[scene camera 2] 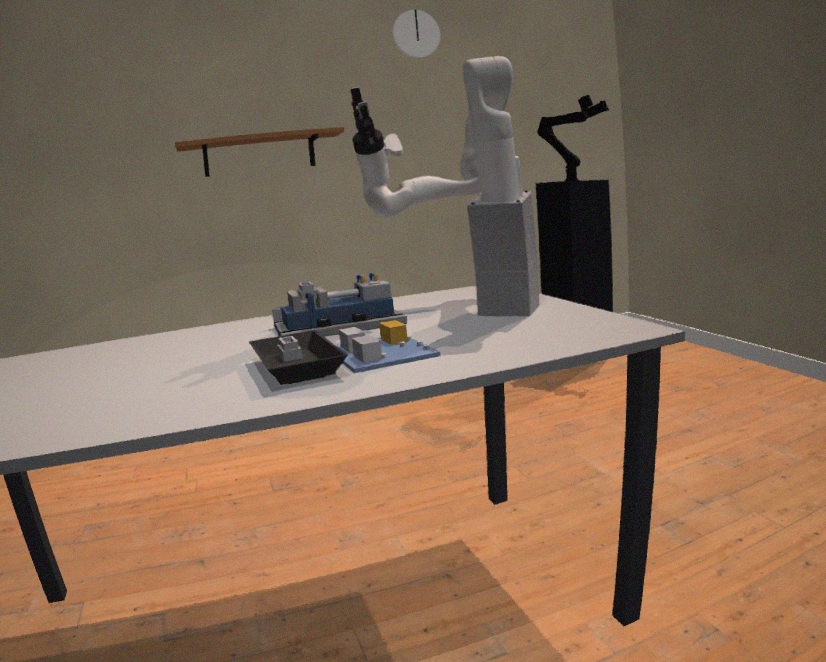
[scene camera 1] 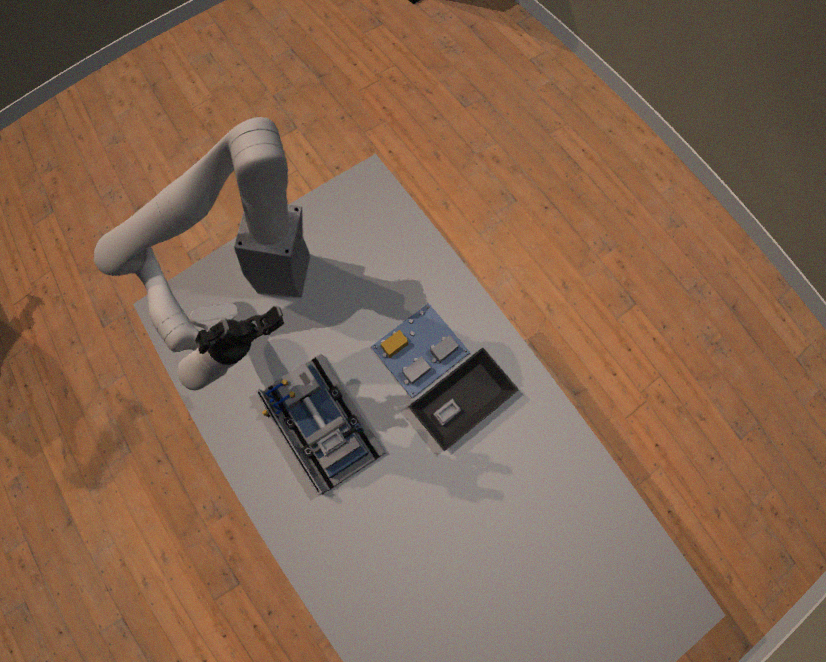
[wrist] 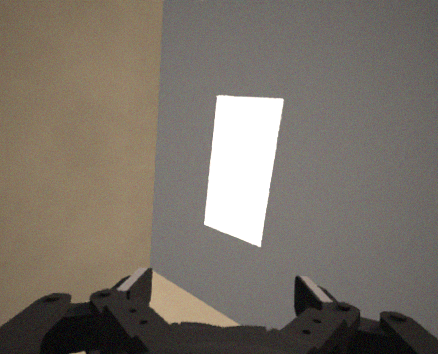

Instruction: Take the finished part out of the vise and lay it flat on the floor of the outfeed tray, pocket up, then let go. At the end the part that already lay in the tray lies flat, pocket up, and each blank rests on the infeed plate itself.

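Frame: origin at the arm's base, x down, y ahead, z right, level; metres.
Where they show: gripper, fingertip midpoint: (scene camera 2: 358,94) (scene camera 1: 253,317) (wrist: 222,288); arm's base, link origin: (scene camera 2: 500,198) (scene camera 1: 268,226).
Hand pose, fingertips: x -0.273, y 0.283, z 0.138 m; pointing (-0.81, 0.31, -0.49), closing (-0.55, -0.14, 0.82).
Each offset is from my fingertips to the top centre of the thing. "spot": to the spot under its first point.
My gripper (scene camera 1: 244,328) (scene camera 2: 359,99) (wrist: 222,288) is open and empty, high above the table and pointing upward, away from the vise. The finished part {dx +0.437, dy +0.158, dz +0.050 m} (scene camera 1: 331,441) (scene camera 2: 306,288) sits pocket up in the jaws of the blue and grey vise {dx +0.453, dy +0.091, dz +0.047 m} (scene camera 1: 324,406) (scene camera 2: 337,312). Another part {dx +0.505, dy +0.271, dz -0.210 m} (scene camera 1: 446,412) (scene camera 2: 289,353) lies pocket up in the dark outfeed tray (scene camera 1: 501,372) (scene camera 2: 313,370), near one end. Two grey blanks, one {dx +0.508, dy +0.142, dz -0.220 m} (scene camera 1: 416,370) and another {dx +0.508, dy +0.144, dz -0.310 m} (scene camera 1: 445,348), stand on the blue infeed plate {dx +0.544, dy +0.102, dz -0.266 m} (scene camera 1: 422,336) (scene camera 2: 408,354). Whether they rest flush on it is too small to tell.
A yellow block {dx +0.508, dy +0.053, dz -0.221 m} (scene camera 1: 395,343) (scene camera 2: 393,332) stands on the infeed plate among small pale studs. The plate and tray stand close together beside the vise. Blue and yellow fittings {spot: dx +0.456, dy -0.016, dz +0.075 m} (scene camera 1: 279,391) rise at one vise end. A wall shelf (scene camera 2: 258,137) is behind the table.
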